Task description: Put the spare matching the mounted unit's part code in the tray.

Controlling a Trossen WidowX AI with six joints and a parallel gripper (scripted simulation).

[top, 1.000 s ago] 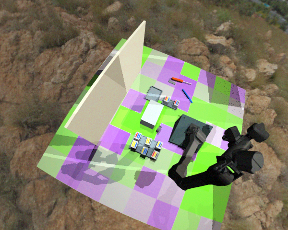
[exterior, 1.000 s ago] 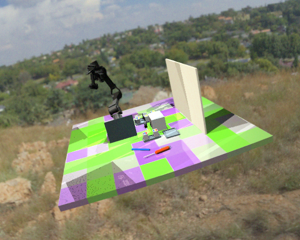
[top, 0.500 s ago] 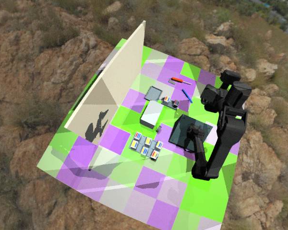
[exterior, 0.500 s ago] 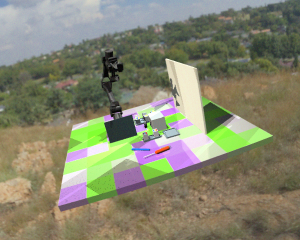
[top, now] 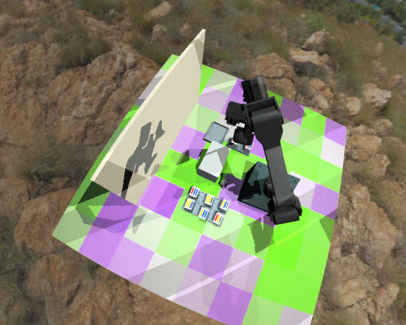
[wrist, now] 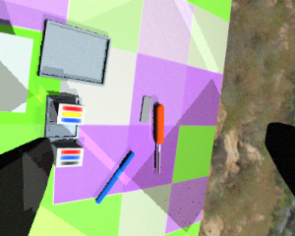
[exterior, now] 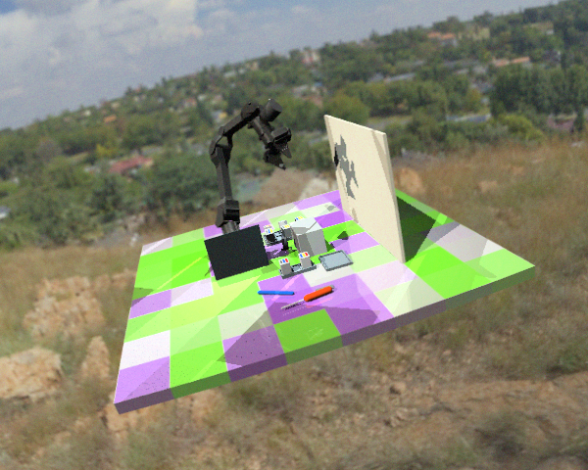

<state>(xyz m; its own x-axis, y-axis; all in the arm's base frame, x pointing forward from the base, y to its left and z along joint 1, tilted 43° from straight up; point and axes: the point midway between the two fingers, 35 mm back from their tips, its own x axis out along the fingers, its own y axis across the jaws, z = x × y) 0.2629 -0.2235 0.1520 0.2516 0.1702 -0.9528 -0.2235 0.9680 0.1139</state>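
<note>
My gripper tip is 11 cm past the dark spare block, 25 cm to the right of it and 33 cm above it. From my gripper tip the other things lie so: mounted unit: 2 cm ahead, 9 cm to the left, 32 cm below; then beige panel: 28 cm ahead, 8 cm to the left, 15 cm below; then grey tray: 8 cm ahead, 10 cm to the right, 37 cm below.
</note>
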